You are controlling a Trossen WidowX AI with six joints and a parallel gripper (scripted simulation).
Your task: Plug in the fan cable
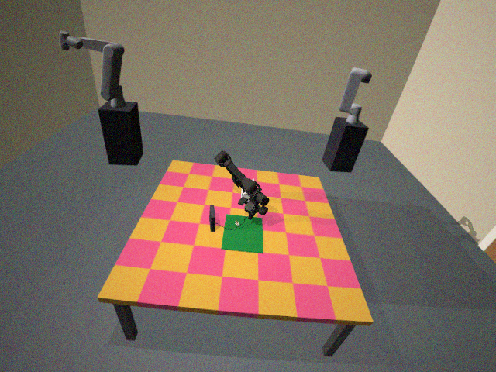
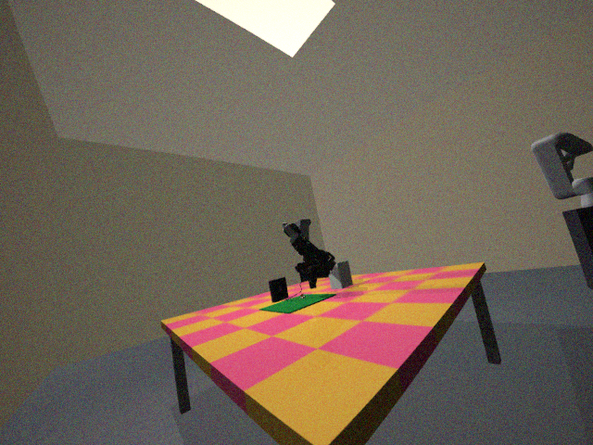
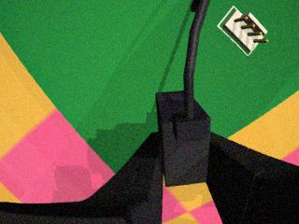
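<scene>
Now: gripper tip 90 mm to the left of the white four-pin header, 60 mm above it and 10 mm short of it. Also, from my gripper tip: green board (80 mm below, 80 mm ahead, 50 mm to the right); black fan (230 mm to the right, 20 mm ahead); dark plug (10 mm ahead, 10 mm above).
</scene>
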